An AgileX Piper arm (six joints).
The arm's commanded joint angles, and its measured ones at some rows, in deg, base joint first. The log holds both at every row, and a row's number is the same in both.
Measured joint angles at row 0:
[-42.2, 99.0, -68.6, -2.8, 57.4, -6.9]
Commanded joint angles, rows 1 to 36:
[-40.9, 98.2, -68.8, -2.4, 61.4, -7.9]
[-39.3, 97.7, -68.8, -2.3, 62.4, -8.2]
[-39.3, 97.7, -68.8, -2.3, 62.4, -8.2]
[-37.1, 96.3, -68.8, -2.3, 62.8, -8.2]
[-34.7, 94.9, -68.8, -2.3, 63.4, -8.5]
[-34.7, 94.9, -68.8, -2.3, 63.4, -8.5]
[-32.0, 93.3, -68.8, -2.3, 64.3, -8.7]
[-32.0, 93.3, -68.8, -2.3, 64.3, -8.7]
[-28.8, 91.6, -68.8, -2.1, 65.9, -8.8]
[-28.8, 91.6, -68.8, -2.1, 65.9, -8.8]
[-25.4, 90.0, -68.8, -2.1, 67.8, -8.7]
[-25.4, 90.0, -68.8, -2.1, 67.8, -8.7]
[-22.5, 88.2, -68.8, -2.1, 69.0, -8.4]
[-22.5, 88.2, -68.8, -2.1, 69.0, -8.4]
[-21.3, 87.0, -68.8, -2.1, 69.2, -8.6]
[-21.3, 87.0, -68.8, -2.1, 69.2, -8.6]
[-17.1, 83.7, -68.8, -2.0, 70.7, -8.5]
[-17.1, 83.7, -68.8, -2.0, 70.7, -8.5]
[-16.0, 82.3, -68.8, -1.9, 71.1, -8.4]
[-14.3, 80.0, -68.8, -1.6, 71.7, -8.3]
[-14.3, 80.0, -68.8, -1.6, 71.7, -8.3]
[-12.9, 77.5, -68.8, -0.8, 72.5, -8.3]
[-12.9, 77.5, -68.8, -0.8, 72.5, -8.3]
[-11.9, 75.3, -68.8, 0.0, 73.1, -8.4]
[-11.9, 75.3, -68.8, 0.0, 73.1, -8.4]
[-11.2, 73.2, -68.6, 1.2, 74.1, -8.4]
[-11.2, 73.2, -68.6, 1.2, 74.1, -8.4]
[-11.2, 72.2, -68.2, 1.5, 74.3, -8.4]
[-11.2, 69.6, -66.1, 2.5, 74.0, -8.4]
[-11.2, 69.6, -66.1, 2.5, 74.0, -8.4]
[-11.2, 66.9, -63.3, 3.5, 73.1, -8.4]
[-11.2, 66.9, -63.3, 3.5, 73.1, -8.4]
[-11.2, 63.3, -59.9, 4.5, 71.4, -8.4]
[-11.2, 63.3, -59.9, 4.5, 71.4, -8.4]
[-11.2, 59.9, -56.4, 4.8, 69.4, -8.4]
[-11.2, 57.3, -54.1, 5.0, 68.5, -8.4]
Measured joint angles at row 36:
[-11.3, 62.2, -59.1, 4.1, 69.3, -8.3]
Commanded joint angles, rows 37 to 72:
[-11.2, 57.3, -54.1, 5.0, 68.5, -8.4]
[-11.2, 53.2, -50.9, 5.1, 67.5, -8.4]
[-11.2, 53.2, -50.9, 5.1, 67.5, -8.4]
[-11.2, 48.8, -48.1, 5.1, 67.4, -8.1]
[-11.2, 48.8, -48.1, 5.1, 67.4, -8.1]
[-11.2, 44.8, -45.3, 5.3, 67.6, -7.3]
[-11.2, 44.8, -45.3, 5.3, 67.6, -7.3]
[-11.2, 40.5, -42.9, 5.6, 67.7, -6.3]
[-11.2, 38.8, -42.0, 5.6, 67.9, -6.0]
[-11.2, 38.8, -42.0, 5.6, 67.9, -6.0]
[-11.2, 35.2, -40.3, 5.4, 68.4, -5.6]
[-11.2, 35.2, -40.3, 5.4, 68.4, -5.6]
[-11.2, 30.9, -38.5, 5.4, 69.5, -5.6]
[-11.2, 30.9, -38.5, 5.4, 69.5, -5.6]
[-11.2, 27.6, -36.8, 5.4, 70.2, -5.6]
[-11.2, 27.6, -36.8, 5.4, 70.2, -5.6]
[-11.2, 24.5, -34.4, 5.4, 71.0, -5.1]
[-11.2, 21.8, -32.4, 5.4, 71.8, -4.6]
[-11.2, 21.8, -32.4, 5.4, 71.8, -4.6]
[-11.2, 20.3, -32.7, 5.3, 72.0, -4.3]
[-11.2, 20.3, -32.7, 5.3, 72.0, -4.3]
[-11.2, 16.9, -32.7, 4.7, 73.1, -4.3]
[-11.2, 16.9, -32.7, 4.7, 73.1, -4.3]
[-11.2, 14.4, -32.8, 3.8, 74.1, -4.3]
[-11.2, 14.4, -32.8, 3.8, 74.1, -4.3]
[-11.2, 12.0, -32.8, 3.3, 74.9, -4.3]
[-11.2, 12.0, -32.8, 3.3, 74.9, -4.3]
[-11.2, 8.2, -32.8, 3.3, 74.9, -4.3]
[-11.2, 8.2, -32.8, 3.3, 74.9, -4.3]
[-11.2, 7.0, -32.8, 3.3, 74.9, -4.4]
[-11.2, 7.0, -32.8, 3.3, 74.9, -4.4]
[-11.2, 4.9, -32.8, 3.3, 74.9, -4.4]
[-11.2, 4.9, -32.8, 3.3, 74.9, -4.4]
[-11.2, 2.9, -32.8, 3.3, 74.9, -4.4]
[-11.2, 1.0, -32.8, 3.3, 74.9, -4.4]
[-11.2, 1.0, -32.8, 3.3, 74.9, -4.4]
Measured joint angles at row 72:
[-11.3, 3.7, -33.0, 3.7, 70.3, -4.4]
